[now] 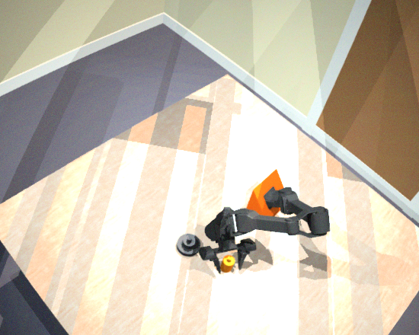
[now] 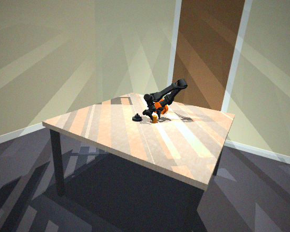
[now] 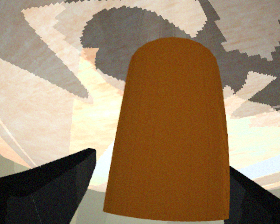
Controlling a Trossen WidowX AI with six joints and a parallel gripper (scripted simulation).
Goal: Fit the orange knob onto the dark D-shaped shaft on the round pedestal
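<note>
Right now my gripper tip is 2 cm past the orange knob and 3 cm to the left of it. Also, from my gripper tip: dark round pedestal 2 cm ahead, 18 cm to the right.
</note>
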